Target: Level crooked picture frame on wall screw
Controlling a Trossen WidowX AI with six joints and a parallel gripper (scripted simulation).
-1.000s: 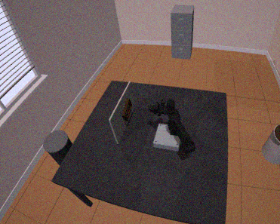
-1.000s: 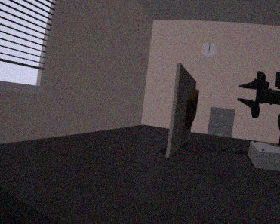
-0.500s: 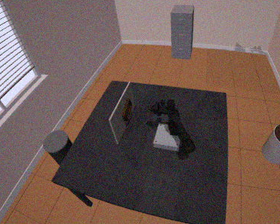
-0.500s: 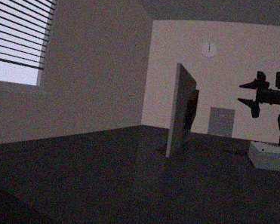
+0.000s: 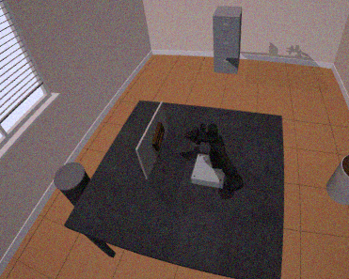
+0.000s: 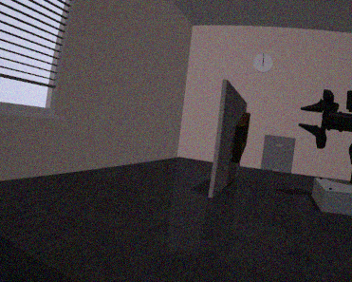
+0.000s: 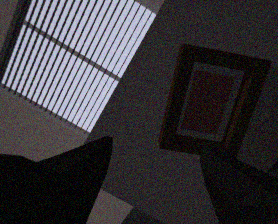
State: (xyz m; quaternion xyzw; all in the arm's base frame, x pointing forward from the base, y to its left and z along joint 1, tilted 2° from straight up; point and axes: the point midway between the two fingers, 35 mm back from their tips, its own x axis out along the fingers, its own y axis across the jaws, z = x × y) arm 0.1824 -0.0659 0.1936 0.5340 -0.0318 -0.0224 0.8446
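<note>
Now: gripper tip 200 mm short of the picture frame, 90 mm above it and 40 mm to the left of it. Also, from my gripper tip: upright wall panel (210 mm ahead, 100 mm below, 20 mm to the right).
</note>
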